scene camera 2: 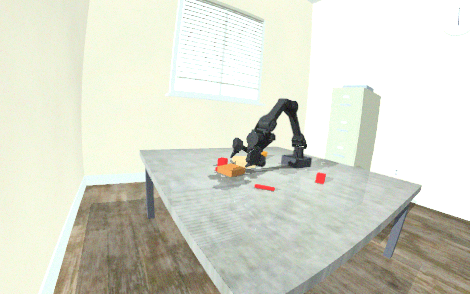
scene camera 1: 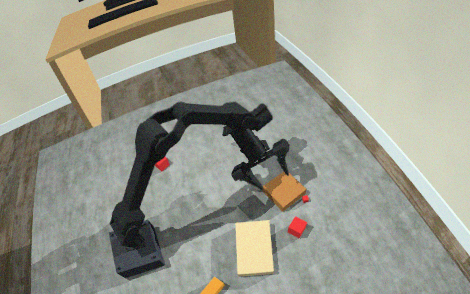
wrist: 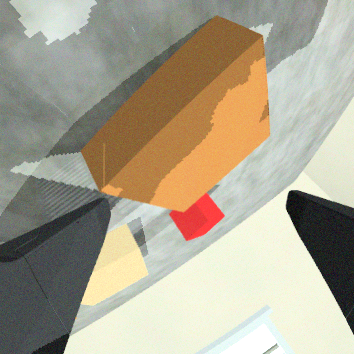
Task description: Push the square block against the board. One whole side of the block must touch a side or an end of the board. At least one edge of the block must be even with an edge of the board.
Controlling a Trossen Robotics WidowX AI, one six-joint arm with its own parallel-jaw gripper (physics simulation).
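Frame: origin at the arm's base, x back, y right, z up, level; metres.
Seen in the pictures: gripper, fingertip midpoint: (scene camera 2: 237, 162) (scene camera 1: 275, 182) (wrist: 198, 202); arm's base at its link origin: (scene camera 2: 298, 157) (scene camera 1: 134, 239).
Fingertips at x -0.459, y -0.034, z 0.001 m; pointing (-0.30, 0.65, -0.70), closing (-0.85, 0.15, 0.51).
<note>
Offsets run from my fingertips to a thing's top centre. "spot": to the spot under its first point.
The orange square block @(dy +0.015, dx -0.025, dz -0.025 m) (scene camera 1: 285, 191) (scene camera 2: 230, 170) (wrist: 200, 135) lies flat on the table, turned at an angle to the board. The pale yellow rectangular board @(dy +0.159, dx +0.131, dz -0.028 m) (scene camera 1: 255, 248) (scene camera 2: 243, 161) (wrist: 117, 270) lies flat nearer the arm's base side. A gap separates block and board. My gripper (scene camera 1: 275, 181) (scene camera 2: 240, 161) (wrist: 198, 202) is open, with nothing held. Its fingertips are spread wide beside the upper left side of the block in the first scene view; whether they touch it is unclear. In the wrist view the left finger hides part of the board.
A tiny red cube @(dy +0.067, dx -0.075, dz -0.041 m) (scene camera 1: 306, 199) is close to the block's right corner, and a larger red cube @(dy +0.149, dx -0.007, dz -0.017 m) (scene camera 1: 297, 227) (scene camera 2: 222, 161) is between it and the board's right side. Another red cube @(dy -0.253, dx +0.327, dz -0.017 m) (scene camera 1: 162, 164) (scene camera 2: 320, 178), a red stick @(dy -0.223, dx +0.001, dz -0.043 m) (scene camera 2: 264, 187) and an orange bar @(spot: dy +0.233, dx +0.274, dz -0.026 m) (scene camera 1: 213, 286) lie farther off.
</note>
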